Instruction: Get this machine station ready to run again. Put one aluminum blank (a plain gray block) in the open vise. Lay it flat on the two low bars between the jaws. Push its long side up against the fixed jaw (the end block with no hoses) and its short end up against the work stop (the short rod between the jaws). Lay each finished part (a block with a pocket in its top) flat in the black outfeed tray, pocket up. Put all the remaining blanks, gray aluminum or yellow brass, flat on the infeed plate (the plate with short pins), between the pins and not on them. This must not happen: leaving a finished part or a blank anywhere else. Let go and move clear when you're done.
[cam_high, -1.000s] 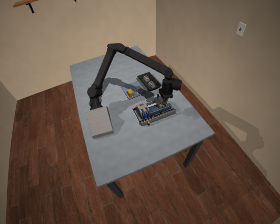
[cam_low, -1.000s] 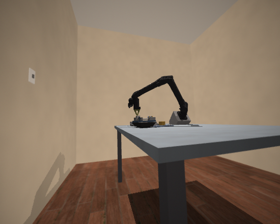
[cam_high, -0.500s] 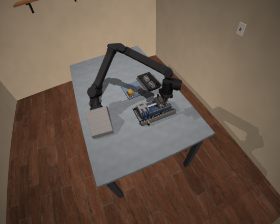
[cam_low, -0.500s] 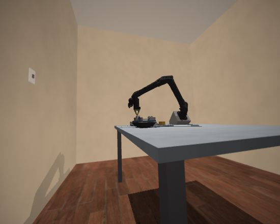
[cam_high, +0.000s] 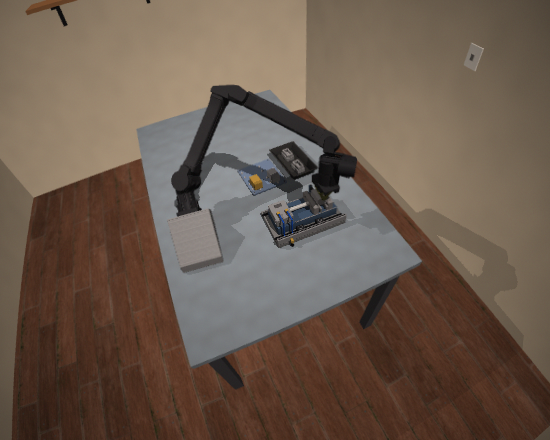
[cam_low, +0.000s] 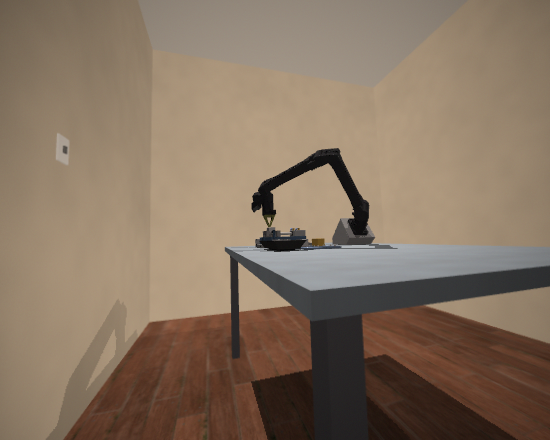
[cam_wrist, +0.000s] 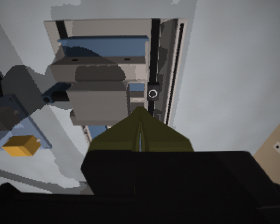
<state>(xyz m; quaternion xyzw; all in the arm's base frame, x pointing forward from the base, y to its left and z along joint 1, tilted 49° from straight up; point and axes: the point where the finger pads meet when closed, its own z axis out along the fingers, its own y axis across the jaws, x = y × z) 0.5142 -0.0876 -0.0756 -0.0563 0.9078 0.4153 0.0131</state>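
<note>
My hand is 90 mm above the blue vise base, 70 mm past it and 40 mm to the right of it. From my hand the other things lie so: yellow brass blank 280 mm to the left, 210 mm behind, 100 mm below.
</note>
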